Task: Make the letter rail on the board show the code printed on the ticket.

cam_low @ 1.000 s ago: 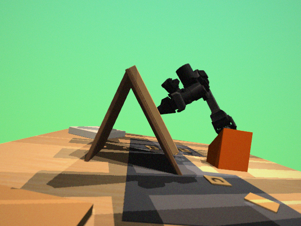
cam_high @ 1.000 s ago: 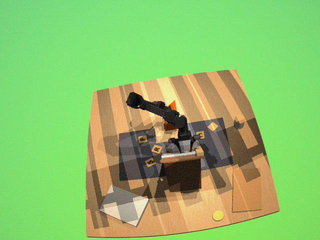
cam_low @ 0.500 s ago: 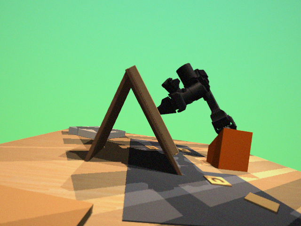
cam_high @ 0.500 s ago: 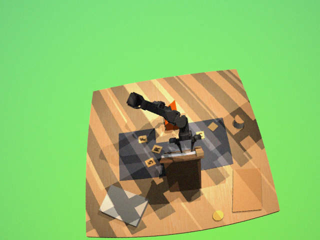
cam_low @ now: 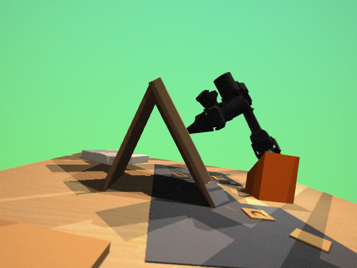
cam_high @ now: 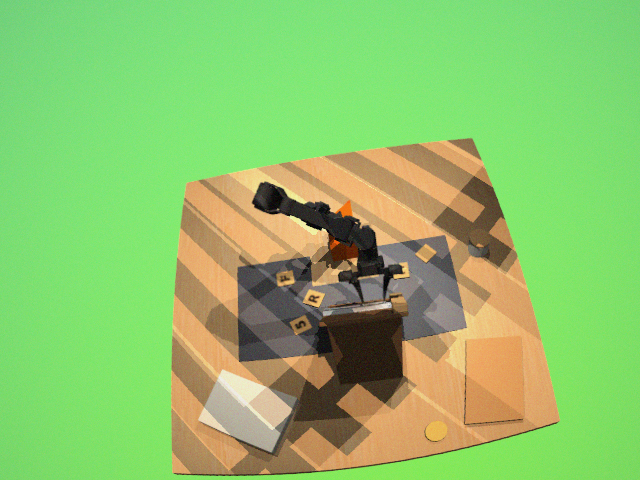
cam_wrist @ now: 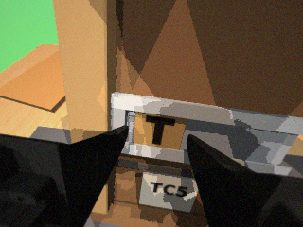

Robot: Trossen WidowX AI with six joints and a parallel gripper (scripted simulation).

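The white ticket is 5 cm behind my gripper tip, 2 cm to the right of it and 9 cm below it. From my gripper tip the other things lie so: dark mat 17 cm behind, 6 cm to the right, 18 cm below; then flat tan slab 33 cm ahead, 32 cm to the left, 17 cm below.
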